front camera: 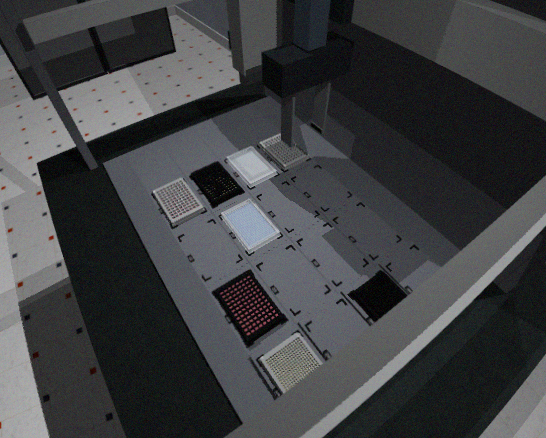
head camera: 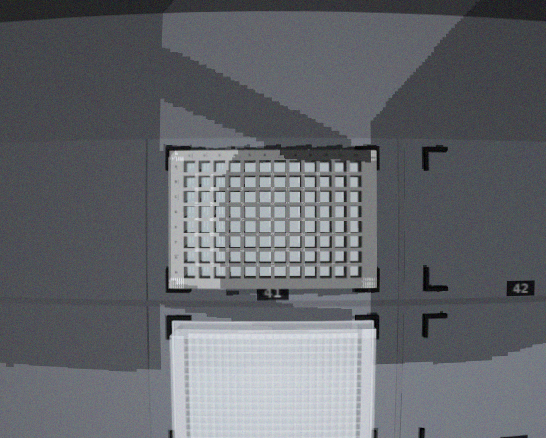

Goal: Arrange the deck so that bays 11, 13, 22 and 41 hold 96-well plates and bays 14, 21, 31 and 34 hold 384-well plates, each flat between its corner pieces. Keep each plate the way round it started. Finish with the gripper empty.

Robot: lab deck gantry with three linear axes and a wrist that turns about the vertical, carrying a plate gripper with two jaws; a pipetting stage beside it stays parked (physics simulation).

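Frame: origin at the robot's base, x ahead, y left, z up, level; metres.
Seen in the pictures: gripper, fingertip midpoint: [front camera: 302, 135]; robot's base, origin of the base link: [front camera: 153, 194].
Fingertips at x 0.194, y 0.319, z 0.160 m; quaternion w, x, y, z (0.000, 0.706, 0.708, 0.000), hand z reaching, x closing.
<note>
Offsets run from my fingertips to a thing's top centre. "pt": to the spot under its first point.
My gripper [front camera: 303, 137] is open, above the plate in bay 41; its jaws do not show in the head view. The grey 96-well plate {dx -0.130, dy +0.045, dz -0.145 m} [front camera: 274, 149] [head camera: 272, 219] lies flat between bay 41's corners. A clear-lidded white 384-well plate {dx -0.130, dy -0.062, dz -0.145 m} [front camera: 251, 165] [head camera: 272, 385] is in bay 31. A black yellow-well 96-well plate {dx -0.130, dy -0.169, dz -0.145 m} [front camera: 217, 184] is in bay 21, a white pink-well plate {dx -0.130, dy -0.276, dz -0.145 m} [front camera: 178, 200] in bay 11. A blue 384-well plate {dx +0.034, dy -0.169, dz -0.145 m} [front camera: 251, 225] is in bay 22. A black pink-well 96-well plate {dx +0.198, dy -0.276, dz -0.145 m} [front camera: 250, 306] is in bay 13, a cream 384-well plate {dx +0.362, dy -0.276, dz -0.131 m} [front camera: 291, 362] in bay 14, a dark plate {dx +0.362, dy -0.062, dz -0.131 m} [front camera: 378, 295] in bay 34, wells unreadable.
Corner pieces of bay 42 {pt dx -0.032, dy +0.083, dz -0.157 m} [head camera: 426, 159] stand right of bay 41 in the head view. A pale frame beam [front camera: 425, 300] crosses the front of the deck and hides part of the near edge. A grey post [front camera: 62, 105] stands at the left.
</note>
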